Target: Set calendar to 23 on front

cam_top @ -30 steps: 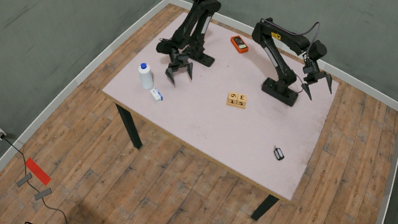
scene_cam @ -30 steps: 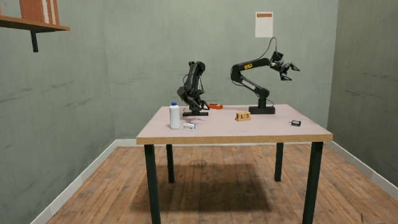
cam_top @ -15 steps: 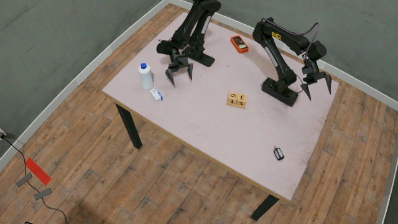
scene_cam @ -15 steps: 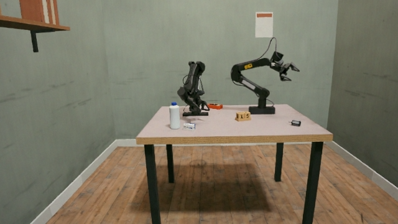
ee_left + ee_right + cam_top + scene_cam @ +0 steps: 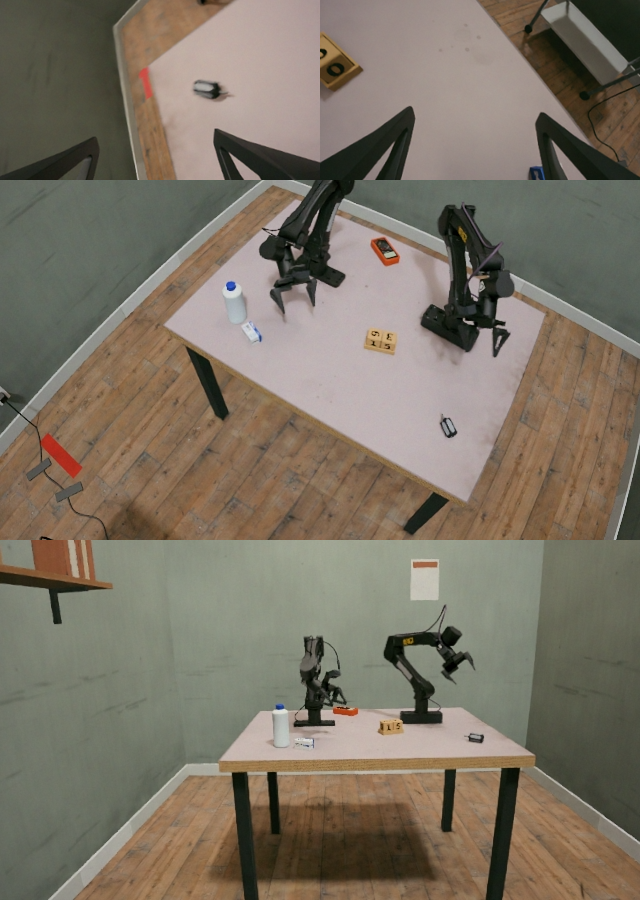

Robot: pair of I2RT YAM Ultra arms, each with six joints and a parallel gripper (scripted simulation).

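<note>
My left hand is 320 mm to the left of the number cube, 220 mm above it and 40 mm past it. Round my left hand: wooden tray 300 mm to the right, 240 mm below, 50 mm behind; white bottle 770 mm to the right, 170 mm below, 100 mm ahead; black object 240 mm below, 110 mm ahead, 10 mm to the left.
</note>
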